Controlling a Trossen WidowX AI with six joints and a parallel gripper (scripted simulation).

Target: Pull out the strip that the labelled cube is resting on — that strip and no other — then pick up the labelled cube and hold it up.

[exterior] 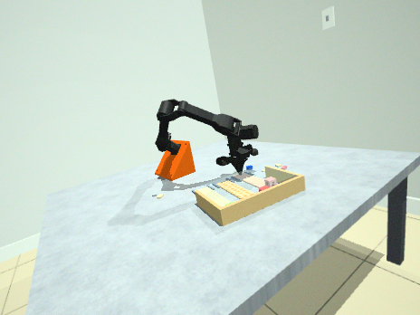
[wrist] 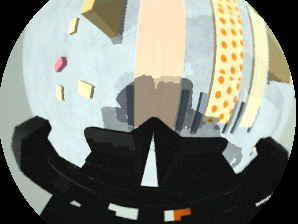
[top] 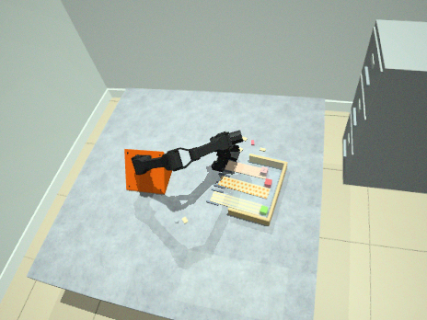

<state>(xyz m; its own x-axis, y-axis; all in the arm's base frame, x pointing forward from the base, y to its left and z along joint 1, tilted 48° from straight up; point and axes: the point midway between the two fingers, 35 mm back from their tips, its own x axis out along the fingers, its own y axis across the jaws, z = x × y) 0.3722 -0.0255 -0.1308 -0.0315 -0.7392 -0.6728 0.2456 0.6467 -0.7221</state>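
The blue disc is 3 cm behind my gripper tip and 9 cm to the left of it.
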